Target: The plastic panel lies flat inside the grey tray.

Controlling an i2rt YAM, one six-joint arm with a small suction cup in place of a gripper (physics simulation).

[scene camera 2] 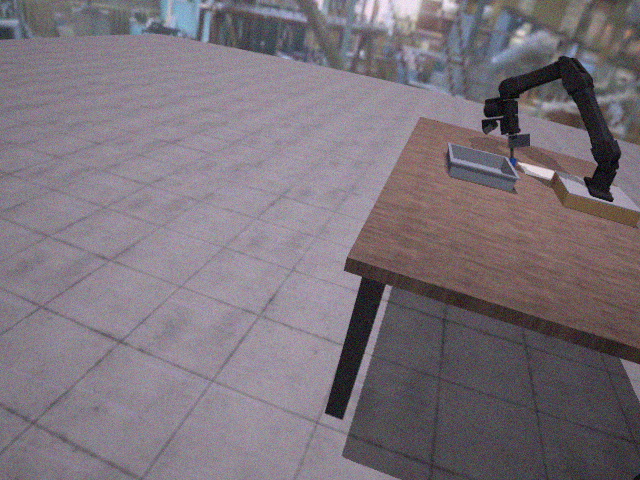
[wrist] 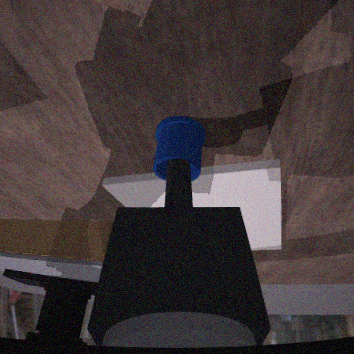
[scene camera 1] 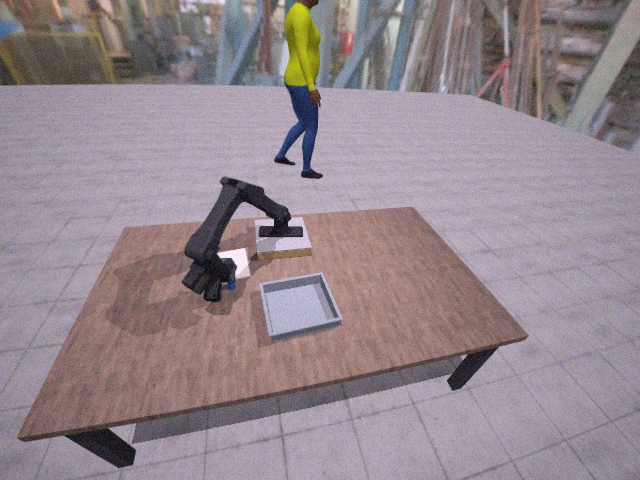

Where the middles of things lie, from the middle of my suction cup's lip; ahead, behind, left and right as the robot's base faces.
Scene:
Now: suction cup 120 mm past the white plastic panel [wrist: 254, 186], 20 mm to the left of it and 10 mm above it. The rest, counted from my suction cup: grey tray [scene camera 1: 295, 306] (250 mm to the left, 110 mm ahead, 20 mm above).

